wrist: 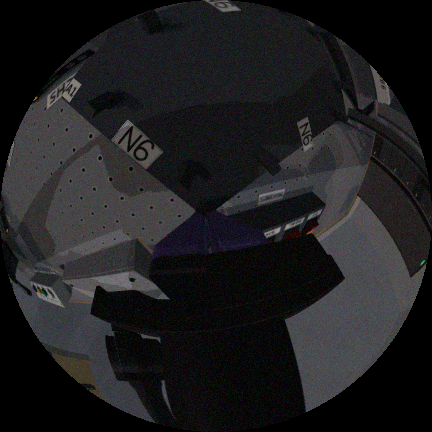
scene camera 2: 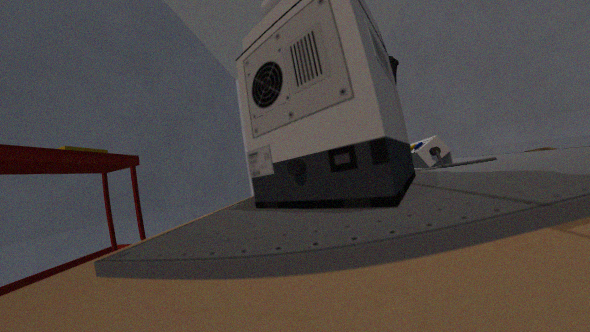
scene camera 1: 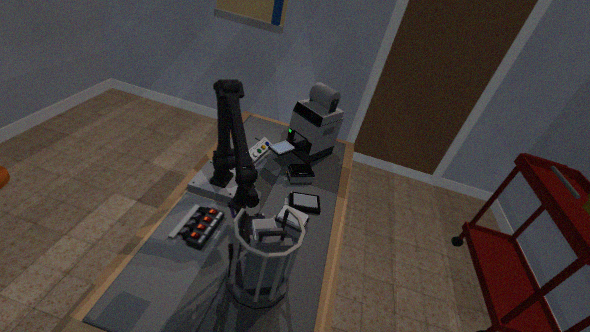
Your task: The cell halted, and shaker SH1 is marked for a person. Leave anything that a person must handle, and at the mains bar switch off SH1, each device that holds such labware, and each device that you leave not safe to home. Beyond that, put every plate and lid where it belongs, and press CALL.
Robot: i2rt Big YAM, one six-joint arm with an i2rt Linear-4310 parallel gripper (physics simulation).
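Frame: origin at the arm's base, x down, y right, z back, level; centimetres.
Seen in the pictures: gripper, fingertip midpoint: (scene camera 1: 233,217); arm's base, origin of the base link: (scene camera 1: 221,179).
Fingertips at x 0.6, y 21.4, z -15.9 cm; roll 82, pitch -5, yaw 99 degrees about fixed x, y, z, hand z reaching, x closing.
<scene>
Offsets run from my fingertips to a thing's top centre. "pt": to the spot under its first point.
My gripper (scene camera 1: 234,212) (wrist: 204,209) is shut with nothing between its purple fingers. It hangs low over the deck, just right of the far end of the mains bar @[pt dx -1.7, dy +12.9, dz +9.4 cm] (scene camera 1: 201,228) (wrist: 282,211), whose rocker switches glow red. In the wrist view the fingertips point at the near edge of the dark nest pad @[pt dx -2.8, dy +0.7, dz -8.8 cm] (wrist: 201,100) labelled N6. A black-framed plate @[dx +0.2, dy -27.2, dz -29.1 cm] (scene camera 1: 304,202) lies on the deck. A dark device @[dx -3.8, dy -47.7, dz -21.3 cm] (scene camera 1: 300,173) stands behind it. The white reader @[dx -42.4, dy -79.0, dz -20.3 cm] (scene camera 1: 315,124) (scene camera 2: 317,103) has its tray out with a pale plate @[dx -8.4, dy -56.9, dz -6.2 cm] (scene camera 1: 282,147) on it. The button box @[dx -5.2, dy -55.0, dz +8.1 cm] (scene camera 1: 259,149) (scene camera 2: 431,150) (wrist: 44,290) sits by the arm's base.
A tall round rack tower @[dx -31.1, dy +23.4, dz -20.6 cm] (scene camera 1: 270,264) stands at the front of the deck, close beside my gripper, with plates inside. A white plate (scene camera 1: 294,219) leans behind the tower. A red cart (scene camera 1: 548,173) (scene camera 2: 66,159) stands off to the side of the table.
</scene>
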